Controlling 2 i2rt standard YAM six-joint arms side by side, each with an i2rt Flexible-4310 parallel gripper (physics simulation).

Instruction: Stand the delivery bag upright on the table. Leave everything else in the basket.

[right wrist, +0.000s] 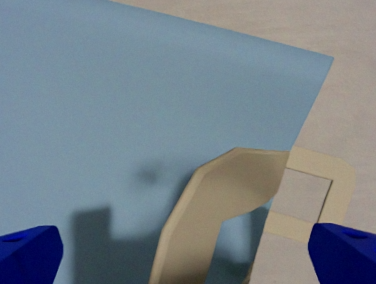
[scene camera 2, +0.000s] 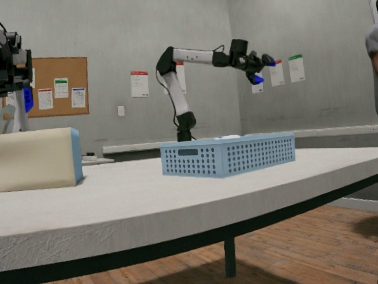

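The delivery bag [scene camera 2: 35, 159] [right wrist: 120, 100] rests on the table at the left of the scene view, with a broad cream face toward the camera and a light blue end. In the right wrist view its light blue surface fills much of the picture; one tan handle [right wrist: 190, 230] arches over it, and another tan handle [right wrist: 345, 195] reaches past its edge. My right gripper [right wrist: 185, 236] is open above the bag and handles, with nothing between its fingertips. It is partly hidden in the scene view. My left gripper [scene camera 2: 264, 71] is open and empty, high above the basket.
A light blue perforated basket [scene camera 2: 222, 162] stands on the table [scene camera 2: 150, 202] right of the bag. Something white [scene camera 2: 230, 136] shows at its rim. The left arm's base is behind the basket. Part of a person [scene camera 2: 372, 47] shows at the right edge.
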